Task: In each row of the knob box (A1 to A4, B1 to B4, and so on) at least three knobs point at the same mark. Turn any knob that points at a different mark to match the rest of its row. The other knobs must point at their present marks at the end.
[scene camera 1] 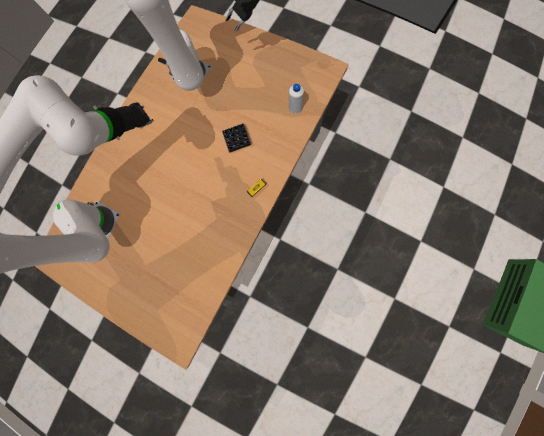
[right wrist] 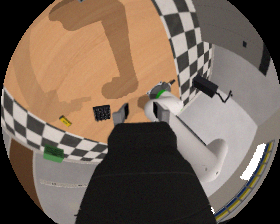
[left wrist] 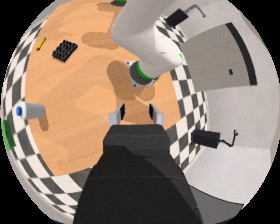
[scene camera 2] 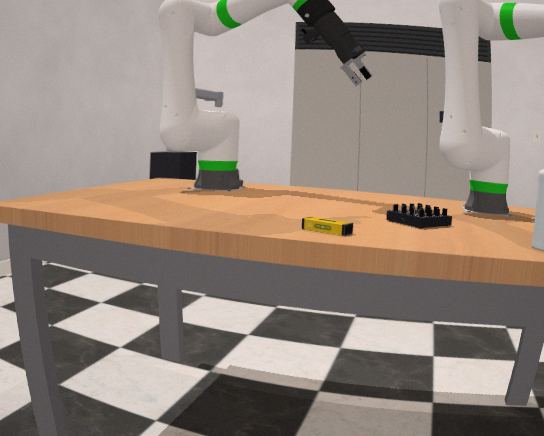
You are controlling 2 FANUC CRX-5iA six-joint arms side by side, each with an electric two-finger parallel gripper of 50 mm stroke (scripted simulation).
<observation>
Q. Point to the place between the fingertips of my left gripper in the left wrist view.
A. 137, 108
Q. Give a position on a yellow spirit level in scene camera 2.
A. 329, 226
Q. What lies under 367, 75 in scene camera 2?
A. My right gripper.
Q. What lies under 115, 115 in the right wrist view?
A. My right gripper.
</observation>
